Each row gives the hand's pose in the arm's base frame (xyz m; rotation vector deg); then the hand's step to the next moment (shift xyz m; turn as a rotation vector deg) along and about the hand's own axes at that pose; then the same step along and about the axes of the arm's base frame.
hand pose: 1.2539 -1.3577 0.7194 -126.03 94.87 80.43
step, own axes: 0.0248 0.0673 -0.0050 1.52 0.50 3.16
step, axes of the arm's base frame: -0.0494 -0.0495 0.0165 -2.33 0.32 -2.65
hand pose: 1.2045 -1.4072 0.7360 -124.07 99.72 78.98
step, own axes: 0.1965 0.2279 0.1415 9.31 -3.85 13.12
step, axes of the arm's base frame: -0.2720 -0.1601 -0.1046 -4.99 1.21 -15.73
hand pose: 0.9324 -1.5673 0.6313 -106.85 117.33 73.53
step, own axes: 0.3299 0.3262 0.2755 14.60 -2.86 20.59
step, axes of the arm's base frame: -0.4867 -0.1194 -0.2001 -10.55 1.59 -23.05
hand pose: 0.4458 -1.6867 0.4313 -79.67 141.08 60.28
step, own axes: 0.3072 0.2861 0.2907 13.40 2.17 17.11
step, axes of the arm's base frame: -0.4652 0.0603 -0.2017 -13.09 1.94 -17.37
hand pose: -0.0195 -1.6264 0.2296 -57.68 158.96 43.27
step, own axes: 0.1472 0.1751 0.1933 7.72 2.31 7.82
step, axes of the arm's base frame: -0.2386 0.1237 -0.1321 -8.05 0.84 -7.79
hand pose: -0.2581 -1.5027 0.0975 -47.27 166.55 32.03
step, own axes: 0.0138 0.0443 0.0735 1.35 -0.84 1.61
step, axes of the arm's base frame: -0.0372 0.0548 -0.0563 -0.77 -0.75 -1.99
